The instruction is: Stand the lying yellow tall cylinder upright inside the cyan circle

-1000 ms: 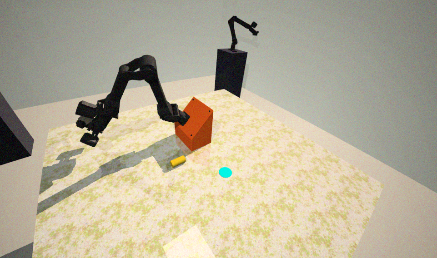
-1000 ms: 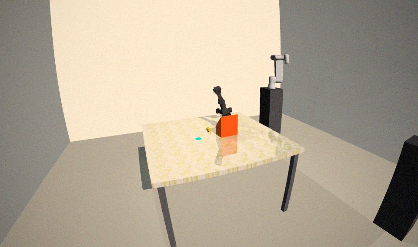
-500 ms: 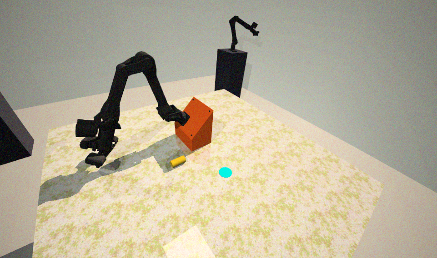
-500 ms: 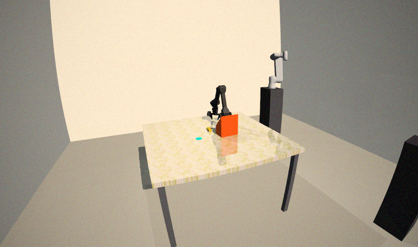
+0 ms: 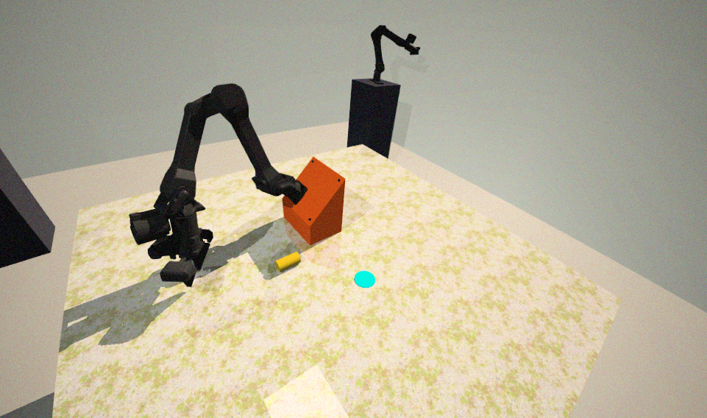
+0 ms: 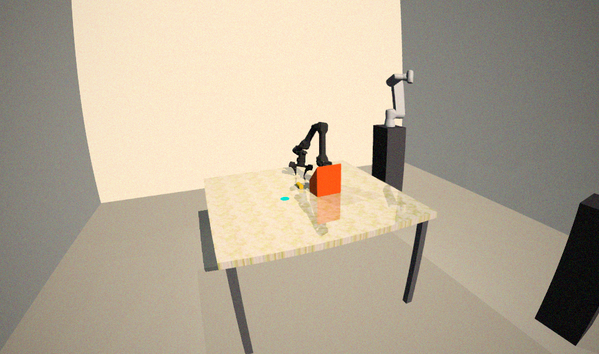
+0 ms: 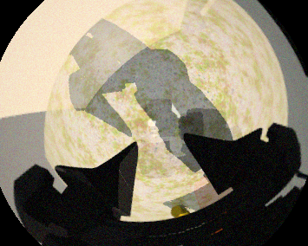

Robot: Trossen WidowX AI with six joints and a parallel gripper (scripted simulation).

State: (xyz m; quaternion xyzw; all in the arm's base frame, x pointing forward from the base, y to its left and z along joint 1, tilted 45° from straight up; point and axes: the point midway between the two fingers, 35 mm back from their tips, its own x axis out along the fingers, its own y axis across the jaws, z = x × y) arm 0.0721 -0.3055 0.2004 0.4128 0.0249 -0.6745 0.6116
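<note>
Now: the yellow cylinder 230 mm to the left of my gripper tip, 100 mm ahead of it and 10 mm above it. Round my gripper tip: cyan circle 390 mm to the left, 260 mm ahead, 10 mm below.
</note>
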